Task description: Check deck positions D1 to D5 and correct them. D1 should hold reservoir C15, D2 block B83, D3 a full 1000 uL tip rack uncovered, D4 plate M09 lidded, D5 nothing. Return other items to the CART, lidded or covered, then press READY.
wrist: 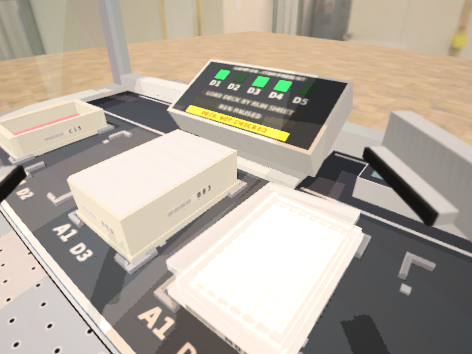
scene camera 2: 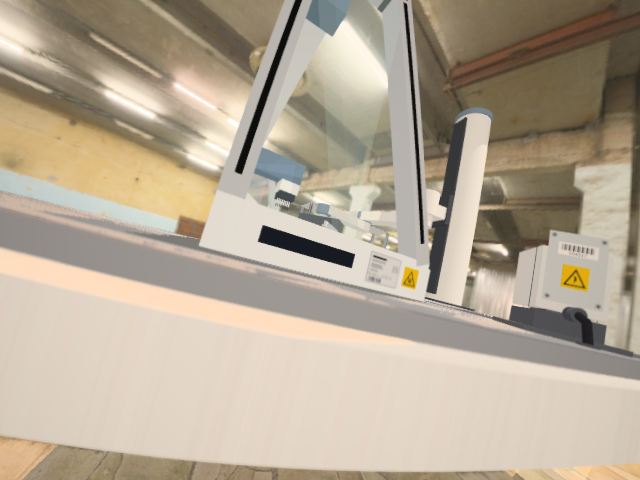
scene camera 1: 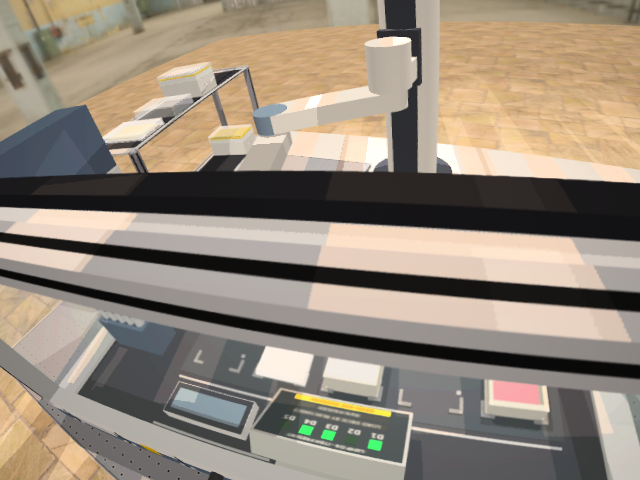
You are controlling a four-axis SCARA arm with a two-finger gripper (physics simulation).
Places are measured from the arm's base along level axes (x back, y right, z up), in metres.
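Where they show: gripper, fingertip midpoint: point(wrist: 197, 141) point(scene camera 2: 304, 219).
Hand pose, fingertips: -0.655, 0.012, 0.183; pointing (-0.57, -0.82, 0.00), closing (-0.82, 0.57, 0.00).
After its pixels a point has its place, as x, y, z.
In the wrist view my gripper point(wrist: 197, 141) {-0.655, 0.012, 0.183} is open and empty, its two fingers at the left and right edges. Between them, further off, cream block B83 point(wrist: 155, 185) {-0.669, -0.077, 0.108} point(scene camera 1: 353, 373) {-0.732, -0.122, 0.108} stands on D3. Plate M09 point(wrist: 267, 265) point(scene camera 1: 284, 363) sits on D4, bright with glare; a clear lid seems to cover it. Reservoir C15 point(wrist: 55, 131) {-0.635, -0.309, 0.088} point(scene camera 1: 515, 400) {-0.673, -0.361, 0.071}, pink inside, stands on D1. D2 and D5 show bare corner brackets. The status panel point(wrist: 265, 102) {-0.823, -0.112, 0.132} point(scene camera 1: 336, 419) has D1, D3 and D4 lit green and a yellow bar reading DECK NOT CHECKED. READY cannot be made out.
The cart point(scene camera 1: 251, 86) {-0.037, 0.519, 0.301} at upper left bears a tall tip rack point(scene camera 1: 187, 82) {-0.293, 0.515, 0.406}, a grey-covered item point(scene camera 1: 164, 105) {-0.406, 0.493, 0.388} and a pale plate point(scene camera 1: 133, 130) {-0.526, 0.473, 0.379}. A yellow-topped rack point(scene camera 1: 231, 139) {-0.169, 0.547, 0.170} stands near the arm point(scene camera 1: 320, 111) {-0.306, 0.116, 0.332}. A thick beam point(scene camera 1: 310, 206) {-0.854, -0.195, 0.521} crosses scene camera 1. A blue box point(scene camera 1: 142, 335) stands beside D5.
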